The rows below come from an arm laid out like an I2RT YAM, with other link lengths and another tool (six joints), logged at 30 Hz.
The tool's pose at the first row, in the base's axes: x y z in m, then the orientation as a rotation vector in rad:
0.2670 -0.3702 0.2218 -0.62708 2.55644 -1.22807
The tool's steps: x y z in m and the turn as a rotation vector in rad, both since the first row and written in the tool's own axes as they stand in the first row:
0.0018 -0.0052 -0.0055 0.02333 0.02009 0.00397
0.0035 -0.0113 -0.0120 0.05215 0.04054 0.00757
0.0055 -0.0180 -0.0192 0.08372 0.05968 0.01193
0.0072 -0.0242 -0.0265 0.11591 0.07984 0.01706
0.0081 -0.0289 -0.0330 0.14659 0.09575 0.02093
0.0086 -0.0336 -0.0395 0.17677 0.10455 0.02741
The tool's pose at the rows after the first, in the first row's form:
0.2647 -0.3702 0.2292 -0.60746 2.55453 -1.26732
0.2624 -0.3699 0.2380 -0.58673 2.54790 -1.31343
0.2597 -0.3697 0.2477 -0.56469 2.53719 -1.36158
0.2571 -0.3690 0.2570 -0.54067 2.52588 -1.41063
0.2551 -0.3676 0.2647 -0.52053 2.51173 -1.45536
0.2534 -0.3660 0.2724 -0.50037 2.49194 -1.49356

